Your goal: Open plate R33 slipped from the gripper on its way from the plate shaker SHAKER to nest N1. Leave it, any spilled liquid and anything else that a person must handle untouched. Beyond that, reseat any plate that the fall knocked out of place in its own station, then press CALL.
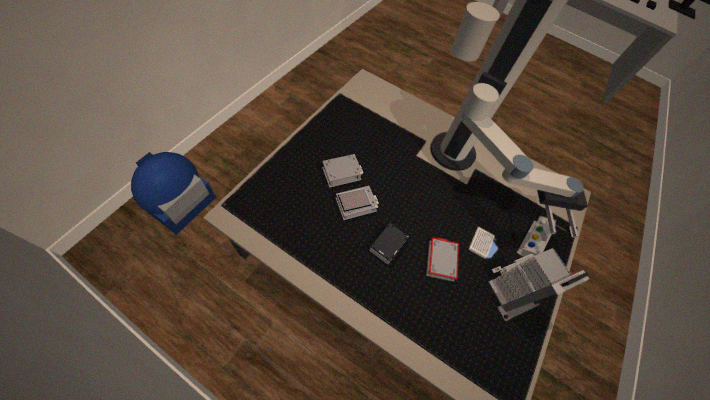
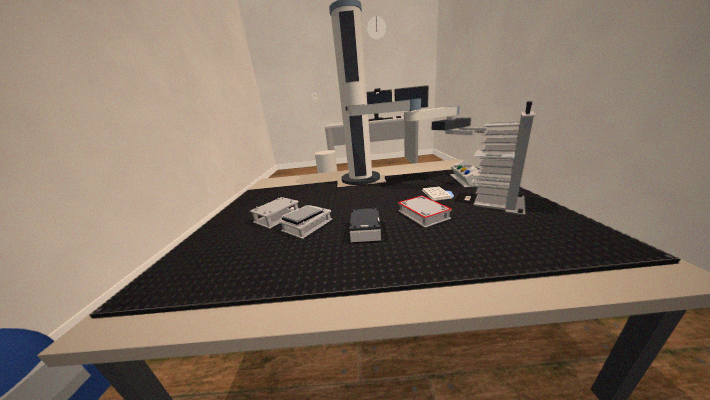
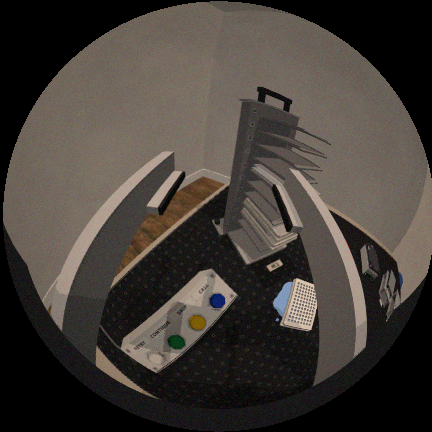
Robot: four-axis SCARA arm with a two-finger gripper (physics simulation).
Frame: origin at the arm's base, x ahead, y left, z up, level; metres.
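Where they show: gripper, fingertip midpoint: (image 1: 564, 235) (image 2: 480, 131) (image 3: 230, 168); arm's base at its link origin: (image 1: 452, 151) (image 2: 360, 178).
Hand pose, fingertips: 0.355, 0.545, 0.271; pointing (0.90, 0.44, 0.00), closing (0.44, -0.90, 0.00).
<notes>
Each offset is from my fingertips to the top centre of the thing, as dx, dy, dz. "spot": to the spot under its first point.
My gripper (image 1: 563, 232) (image 2: 483, 130) (image 3: 230, 168) is shut on nothing, its fingers a gap apart, high near the button panel {-0.100, +0.004, -0.175} (image 1: 543, 225) (image 3: 165, 322). The blue CALL button {-0.027, -0.025, -0.184} (image 1: 531, 244) (image 2: 467, 170) (image 3: 217, 301) is at one end of the panel. Open plate R33 {+0.062, -0.210, -0.244} (image 1: 482, 242) (image 2: 436, 193) (image 3: 301, 305) lies on the mat beside spilled blue liquid {+0.048, -0.151, -0.257} (image 1: 492, 249) (image 2: 451, 194) (image 3: 283, 299). A plate {+0.252, -0.792, -0.191} (image 1: 356, 199) (image 2: 302, 214) lies on a grey station; its seating is unclear. In the rack (image 2: 520, 160) (image 3: 240, 165), one light plate {+0.183, -0.040, -0.055} (image 2: 495, 154) at mid height sticks out. I cannot tell which station is SHAKER or N1.
A red-rimmed station {+0.250, -0.330, -0.213} (image 1: 444, 257) (image 2: 425, 206), a dark-topped block {spot: +0.341, -0.557, -0.204} (image 1: 389, 243) (image 2: 365, 220) (image 3: 369, 260) and a bare grey station {+0.140, -0.937, -0.192} (image 1: 342, 167) (image 2: 274, 206) stand on the black mat. A small tag {spot: +0.146, -0.102, -0.257} (image 1: 496, 270) (image 2: 467, 198) (image 3: 274, 265) lies near the rack's foot.
</notes>
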